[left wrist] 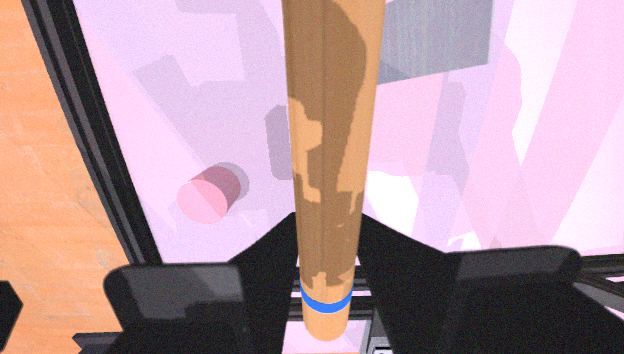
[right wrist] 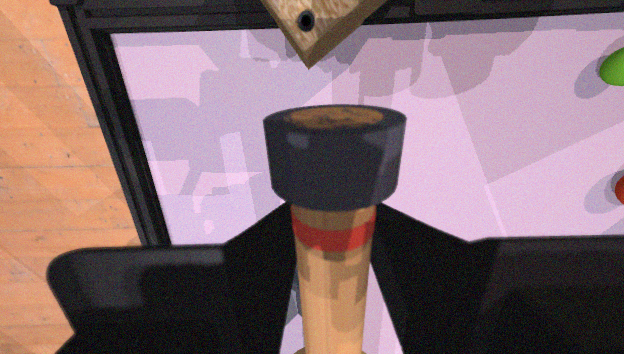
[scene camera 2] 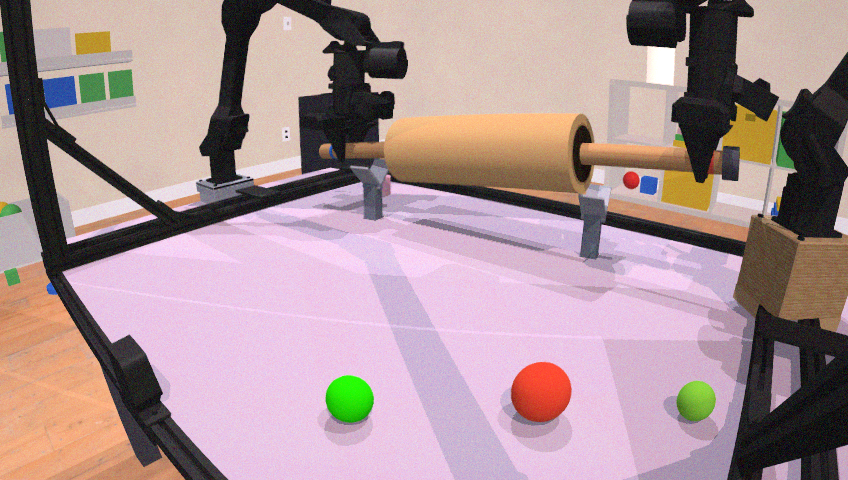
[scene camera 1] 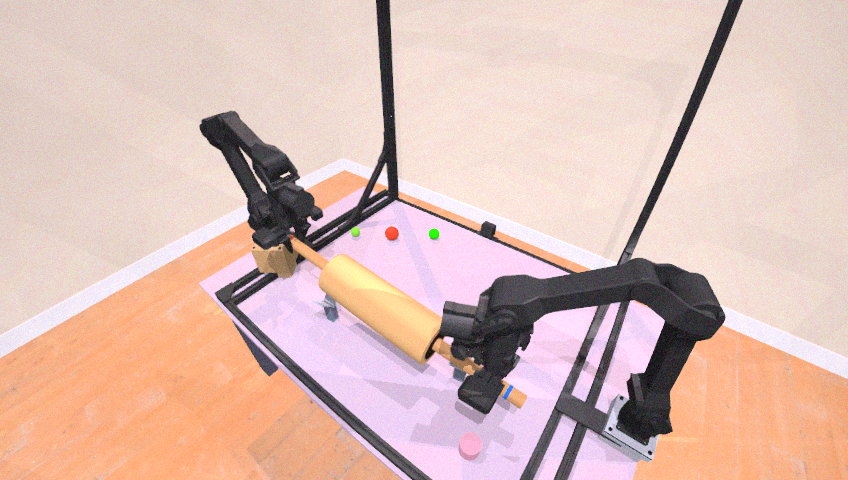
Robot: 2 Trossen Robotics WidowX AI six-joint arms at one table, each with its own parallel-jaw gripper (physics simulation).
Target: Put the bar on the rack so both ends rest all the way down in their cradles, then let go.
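Note:
From scene camera 2, my left gripper (scene camera 2: 348, 160) is gripping a bar (scene camera 2: 556, 152), my right gripper (scene camera 2: 701, 180) is gripping the bar too, and there's a red ball (scene camera 2: 541, 391) resting on the table. Scene camera 1 has the bar (scene camera 1: 413, 328) as well, along with my left gripper (scene camera 1: 492, 387) and my right gripper (scene camera 1: 296, 249). In the left wrist view you'd find a pink cylinder (left wrist: 206, 198), which is on the table too, plus the bar (left wrist: 332, 62) and my left gripper (left wrist: 324, 218), while the red ball is out of frame in the left wrist view. The right wrist view gives me the bar (right wrist: 334, 163) and my right gripper (right wrist: 328, 205), but the pink cylinder is out of frame in the right wrist view.

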